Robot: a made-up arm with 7 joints.
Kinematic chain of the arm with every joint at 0, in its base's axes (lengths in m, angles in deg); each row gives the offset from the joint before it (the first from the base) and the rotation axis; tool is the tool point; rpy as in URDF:
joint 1: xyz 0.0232 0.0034 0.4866 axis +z
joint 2: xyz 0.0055 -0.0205 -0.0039 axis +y
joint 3: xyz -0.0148 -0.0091 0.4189 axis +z
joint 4: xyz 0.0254 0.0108 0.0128 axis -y
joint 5: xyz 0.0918 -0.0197 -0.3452 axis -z
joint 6: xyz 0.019 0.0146 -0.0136 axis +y
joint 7: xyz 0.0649 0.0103 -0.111 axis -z
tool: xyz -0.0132 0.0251 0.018 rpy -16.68 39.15 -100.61
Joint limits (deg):
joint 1: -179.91..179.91
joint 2: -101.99..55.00
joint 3: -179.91..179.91
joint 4: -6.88..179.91
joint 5: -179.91..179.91
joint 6: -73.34..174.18
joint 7: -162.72..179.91
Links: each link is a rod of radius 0.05 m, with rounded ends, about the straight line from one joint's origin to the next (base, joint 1, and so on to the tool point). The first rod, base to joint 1, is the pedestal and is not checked.
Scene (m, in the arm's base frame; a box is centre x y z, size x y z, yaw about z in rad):
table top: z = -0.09
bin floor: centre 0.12 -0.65 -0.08 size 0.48 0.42 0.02 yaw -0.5
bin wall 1: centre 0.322 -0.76 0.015 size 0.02 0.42 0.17 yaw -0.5
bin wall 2: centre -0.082 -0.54 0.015 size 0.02 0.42 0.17 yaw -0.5
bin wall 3: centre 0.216 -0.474 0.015 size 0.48 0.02 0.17 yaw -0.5
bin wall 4: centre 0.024 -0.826 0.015 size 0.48 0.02 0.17 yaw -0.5
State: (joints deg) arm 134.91 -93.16 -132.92 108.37 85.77 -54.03 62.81
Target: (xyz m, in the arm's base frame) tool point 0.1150 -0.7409 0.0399
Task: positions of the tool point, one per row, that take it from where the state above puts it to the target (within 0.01 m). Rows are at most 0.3 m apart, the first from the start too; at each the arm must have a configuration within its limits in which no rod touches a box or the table.
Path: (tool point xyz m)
1: 0.5436 -0.5367 0.2496
2: 0.4270 -0.6824 0.4092
3: 0.2660 -0.7650 0.5862
4: 0.2350 -0.7987 0.4522
5: 0.1976 -0.8068 0.3133
6: 0.1566 -0.7876 0.1741
7: 0.1150 -0.7409 0.0399

